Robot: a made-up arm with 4 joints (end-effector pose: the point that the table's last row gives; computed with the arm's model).
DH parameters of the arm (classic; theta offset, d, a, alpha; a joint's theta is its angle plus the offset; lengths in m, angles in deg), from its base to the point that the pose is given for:
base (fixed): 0 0 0 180
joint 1: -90 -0.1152 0.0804 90
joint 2: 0 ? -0.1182 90
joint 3: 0 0.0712 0.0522 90
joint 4: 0 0.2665 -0.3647 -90
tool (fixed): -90 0.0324 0 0
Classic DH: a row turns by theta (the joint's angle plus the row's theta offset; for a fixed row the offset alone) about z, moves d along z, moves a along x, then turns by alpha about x.
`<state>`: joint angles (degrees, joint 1 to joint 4).
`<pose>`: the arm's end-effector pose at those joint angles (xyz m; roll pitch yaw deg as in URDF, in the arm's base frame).
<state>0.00 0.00 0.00 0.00</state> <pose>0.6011 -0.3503 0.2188 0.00 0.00 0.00</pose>
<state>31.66 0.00 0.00 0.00</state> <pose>0.3278 -0.6137 0.2188 0.00 0.00 -31.66</pose>
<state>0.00 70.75 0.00 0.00</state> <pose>0.6011 0.0362 0.5560 -70.75 0.00 0.00</pose>
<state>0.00 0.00 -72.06 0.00</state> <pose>0.1194 -0.3876 0.2188 0.00 0.00 -72.06</pose>
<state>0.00 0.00 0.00 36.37</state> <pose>0.6011 -0.2985 -0.0038 36.37 0.00 0.00</pose>
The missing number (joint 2, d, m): -0.3346
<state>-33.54 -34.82 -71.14 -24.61</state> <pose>0.3832 -0.2720 0.0619 -11.94 32.71 -33.87</pose>
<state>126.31 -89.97 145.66 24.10</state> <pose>-0.0623 -0.3021 0.3900 -65.86 -34.34 53.67</pose>
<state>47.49 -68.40 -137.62 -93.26</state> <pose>-0.1987 -0.4653 -0.0745 -155.07 38.81 151.08</pose>
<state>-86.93 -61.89 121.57 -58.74</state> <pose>0.2091 0.2774 0.4501 -103.16 -48.72 -130.55</pose>
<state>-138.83 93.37 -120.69 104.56</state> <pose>-0.1004 0.3339 0.5363 -158.86 -59.14 -46.83</pose>
